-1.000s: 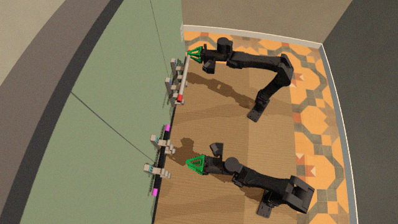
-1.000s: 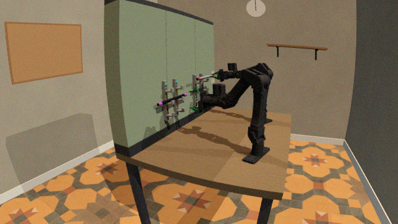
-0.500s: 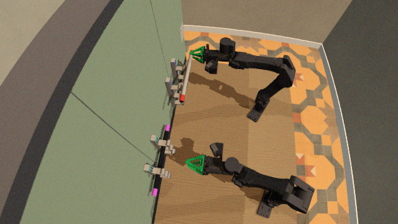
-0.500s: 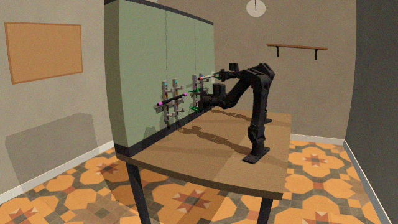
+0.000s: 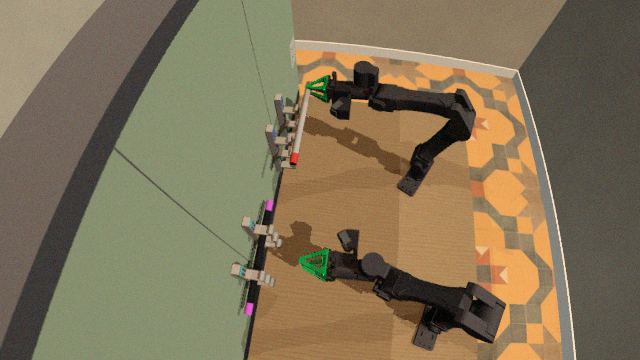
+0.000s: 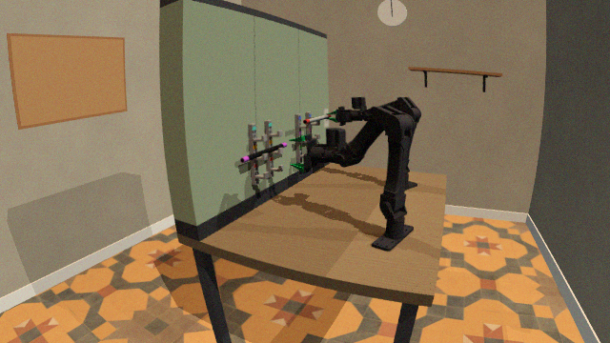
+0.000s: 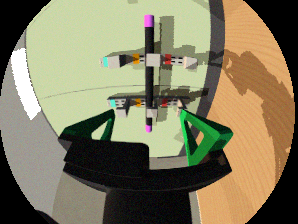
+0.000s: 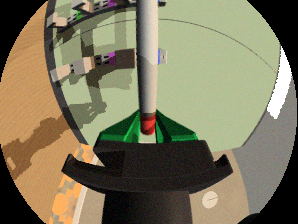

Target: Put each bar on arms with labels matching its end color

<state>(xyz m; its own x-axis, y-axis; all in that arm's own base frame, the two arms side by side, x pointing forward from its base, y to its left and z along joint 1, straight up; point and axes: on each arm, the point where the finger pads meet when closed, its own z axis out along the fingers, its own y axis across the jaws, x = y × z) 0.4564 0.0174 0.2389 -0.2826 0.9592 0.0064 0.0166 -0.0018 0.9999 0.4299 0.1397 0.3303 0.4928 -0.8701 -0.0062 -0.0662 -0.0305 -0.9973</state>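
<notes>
Right now the bar is 12 cm ahead of my left hand, 2 cm to the right of it and 1 cm below it. From my left hand the other things lie so: green wall panel (20 cm ahead, 21 cm to the right, 19 cm above).
</notes>
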